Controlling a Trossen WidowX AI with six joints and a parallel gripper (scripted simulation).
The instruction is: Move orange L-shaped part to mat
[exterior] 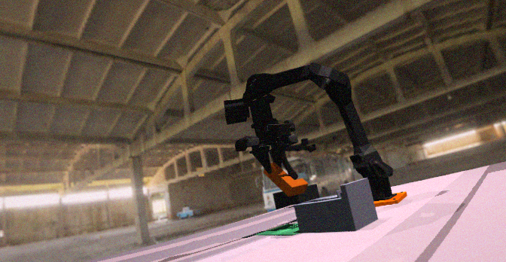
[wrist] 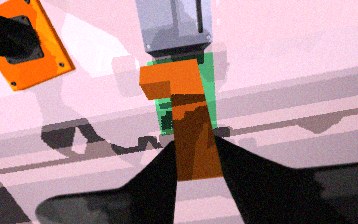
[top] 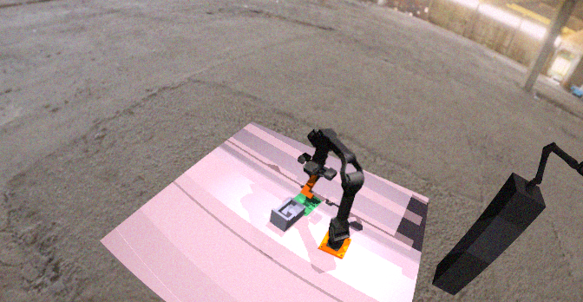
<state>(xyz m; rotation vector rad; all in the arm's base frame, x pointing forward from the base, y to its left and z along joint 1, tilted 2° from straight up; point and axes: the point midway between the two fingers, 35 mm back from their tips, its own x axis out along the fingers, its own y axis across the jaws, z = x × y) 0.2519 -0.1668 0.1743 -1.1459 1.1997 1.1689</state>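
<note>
My gripper tip is 1 cm to the right of the green mat and 17 cm above it. The rest, counted from my gripper tip: orange L-shaped part: 1 cm behind, 3 cm to the left, 3 cm below.
</note>
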